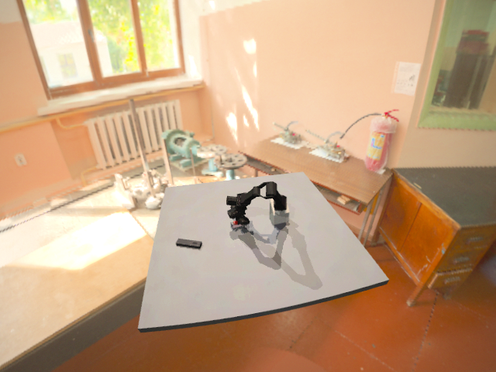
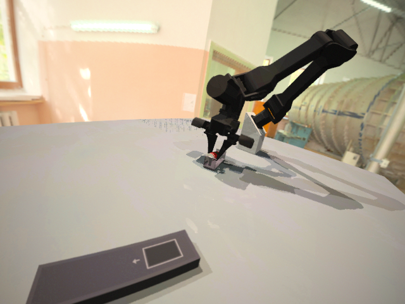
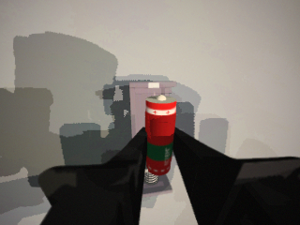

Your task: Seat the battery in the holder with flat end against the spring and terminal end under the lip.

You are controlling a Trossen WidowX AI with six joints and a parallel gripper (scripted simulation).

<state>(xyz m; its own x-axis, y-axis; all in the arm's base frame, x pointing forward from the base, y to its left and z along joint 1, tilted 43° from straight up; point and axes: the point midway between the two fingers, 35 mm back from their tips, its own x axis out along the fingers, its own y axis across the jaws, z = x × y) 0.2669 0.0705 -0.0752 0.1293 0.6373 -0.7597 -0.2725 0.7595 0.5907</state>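
My gripper tip is 1 cm below the battery. Round my gripper tip: flat dark slab: 33 cm ahead, 13 cm to the left.
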